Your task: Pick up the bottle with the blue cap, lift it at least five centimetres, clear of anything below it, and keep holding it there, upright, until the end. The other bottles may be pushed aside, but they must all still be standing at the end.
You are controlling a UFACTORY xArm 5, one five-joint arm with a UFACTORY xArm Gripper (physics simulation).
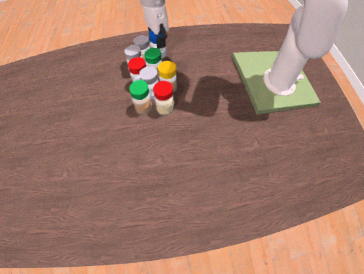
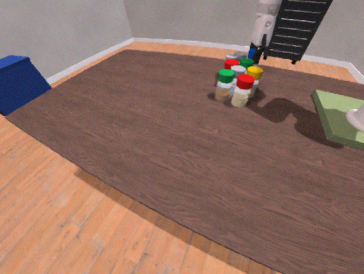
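Pixels of known places: gripper, fingertip midpoint: (image 1: pixel 157 43); arm's base, link origin: (image 1: pixel 279 82).
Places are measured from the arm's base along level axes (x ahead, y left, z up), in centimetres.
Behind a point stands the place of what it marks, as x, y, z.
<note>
The bottle with the blue cap (image 1: pixel 153 36) {40.0, -23.3, 9.9} (image 2: pixel 251 52) {40.3, -22.6, 9.5} is at the back of the bottle group, partly hidden by the fingers and other bottles. It looks upright, its cap slightly above the nearby grey caps; its base is hidden, so its clearance cannot be told. My gripper (image 1: pixel 158 40) {38.6, -24.6, 5.4} (image 2: pixel 256 53) points down and is shut on this bottle. In front stand bottles with a green cap (image 1: pixel 153 55) {41.8, -15.7, 8.0} (image 2: pixel 246 63) {41.9, -14.4, 7.8}, a yellow cap (image 1: pixel 167 70) {39.2, -7.7, 8.0} (image 2: pixel 254 73) {39.2, -6.5, 7.7} and a grey cap (image 1: pixel 148 75) {45.0, -7.5, 8.0} (image 2: pixel 238 70) {44.8, -6.7, 8.0}. The other visible bottles also look upright.
A front green-capped bottle (image 1: pixel 139 90) {48.7, -2.7, 7.9} (image 2: pixel 226 76) {48.6, -1.4, 7.7} and a front red-capped bottle (image 1: pixel 163 91) {42.3, -0.2, 8.0} (image 2: pixel 245 81) {42.4, 0.9, 8.0} stand close together. The arm's base is on a green board (image 1: pixel 250 75) {9.8, -5.4, 0.0} (image 2: pixel 325 110) {12.0, -3.3, -0.1} to the right. A blue box (image 2: pixel 20 82) shows at the left.
</note>
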